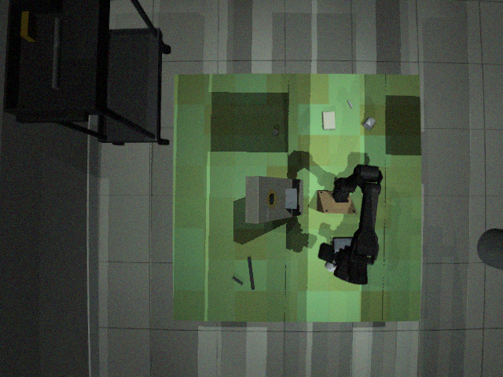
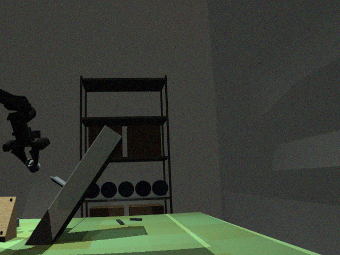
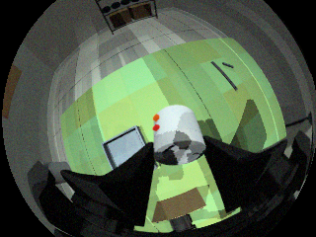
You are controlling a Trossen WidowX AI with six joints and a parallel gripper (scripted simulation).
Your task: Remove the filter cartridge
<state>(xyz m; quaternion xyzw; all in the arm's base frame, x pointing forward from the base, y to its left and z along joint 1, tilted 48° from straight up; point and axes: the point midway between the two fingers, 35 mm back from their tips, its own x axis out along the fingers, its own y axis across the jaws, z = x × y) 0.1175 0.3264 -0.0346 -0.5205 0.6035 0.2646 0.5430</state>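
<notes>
Now: gripper tip 150 mm past the grey tray, 20 mm to the right of it and 240 mm above it. From my gripper tip the other things lie so: white block (80 mm behind, 660 mm to the right, 240 mm below); then round filter cartridge (right at my gripper tip); then grey service panel (210 mm ahead, 270 mm to the right, 80 mm below).
</notes>
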